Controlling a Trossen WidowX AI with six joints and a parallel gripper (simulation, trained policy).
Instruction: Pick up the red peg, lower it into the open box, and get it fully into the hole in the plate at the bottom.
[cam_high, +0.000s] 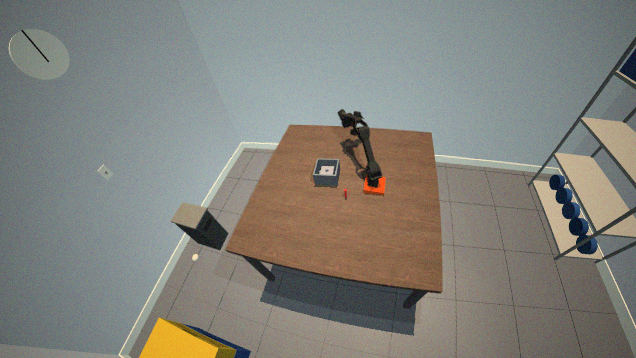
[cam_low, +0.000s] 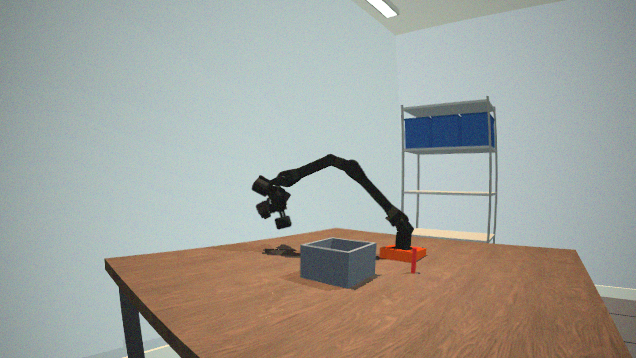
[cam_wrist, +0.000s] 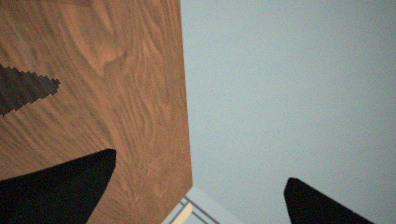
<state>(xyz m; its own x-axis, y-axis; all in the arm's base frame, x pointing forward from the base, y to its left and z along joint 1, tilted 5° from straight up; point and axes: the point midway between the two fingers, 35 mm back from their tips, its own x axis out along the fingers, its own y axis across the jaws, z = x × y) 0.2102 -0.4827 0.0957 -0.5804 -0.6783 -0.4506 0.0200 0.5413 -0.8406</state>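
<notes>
The red peg lies 30 mm behind my gripper tip, 640 mm to the left of it and 90 mm below it. From my gripper tip the other things lie so: grey box (150 mm ahead, 490 mm to the left, 100 mm below).
</notes>
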